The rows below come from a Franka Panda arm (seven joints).
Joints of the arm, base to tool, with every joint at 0 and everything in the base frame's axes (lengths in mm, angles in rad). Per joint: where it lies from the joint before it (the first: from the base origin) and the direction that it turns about. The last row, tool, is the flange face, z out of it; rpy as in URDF.
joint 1: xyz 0 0 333 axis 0 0 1
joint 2: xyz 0 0 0 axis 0 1 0
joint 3: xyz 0 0 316 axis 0 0 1
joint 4: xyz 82.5 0 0 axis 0 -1 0
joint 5: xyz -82.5 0 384 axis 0 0 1
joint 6: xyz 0 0 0 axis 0 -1 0
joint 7: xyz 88 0 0 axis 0 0 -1
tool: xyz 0 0 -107 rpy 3.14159 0 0
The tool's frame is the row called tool.
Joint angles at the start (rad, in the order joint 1, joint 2, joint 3, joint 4, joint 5, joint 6, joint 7): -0.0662 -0.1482 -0.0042 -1.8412 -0.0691 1.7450 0.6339
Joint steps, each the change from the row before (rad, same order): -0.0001 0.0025 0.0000 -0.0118 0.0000 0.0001 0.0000; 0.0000 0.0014 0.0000 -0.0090 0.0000 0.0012 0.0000; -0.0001 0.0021 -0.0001 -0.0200 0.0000 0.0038 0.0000; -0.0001 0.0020 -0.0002 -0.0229 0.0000 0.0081 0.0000; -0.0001 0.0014 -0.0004 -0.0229 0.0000 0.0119 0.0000; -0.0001 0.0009 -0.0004 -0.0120 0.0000 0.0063 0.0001; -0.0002 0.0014 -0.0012 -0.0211 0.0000 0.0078 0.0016; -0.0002 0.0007 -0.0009 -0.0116 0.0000 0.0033 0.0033; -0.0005 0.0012 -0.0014 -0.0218 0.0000 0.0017 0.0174; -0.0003 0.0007 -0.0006 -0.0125 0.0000 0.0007 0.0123
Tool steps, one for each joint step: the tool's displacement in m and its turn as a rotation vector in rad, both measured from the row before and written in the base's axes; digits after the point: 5 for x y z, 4 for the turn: -0.00019 -0.00003 -0.00700 0.0010 0.0142 -0.0001; -0.00021 0.00003 -0.00497 0.0007 0.0092 0.0001; -0.00078 -0.00002 -0.01039 0.0013 0.0183 0.0001; -0.00085 -0.00003 -0.01133 0.0013 0.0168 0.0003; -0.00084 -0.00011 -0.01068 0.0011 0.0124 0.0003; -0.00051 -0.00018 -0.00567 0.0006 0.0066 -0.0002; -0.00148 -0.00058 -0.01013 0.0013 0.0146 -0.0025; -0.00105 -0.00048 -0.00560 0.0007 0.0088 -0.0042; -0.00266 -0.00078 -0.01080 0.0007 0.0202 -0.0191; -0.00166 -0.00033 -0.00619 0.0001 0.0117 -0.0131
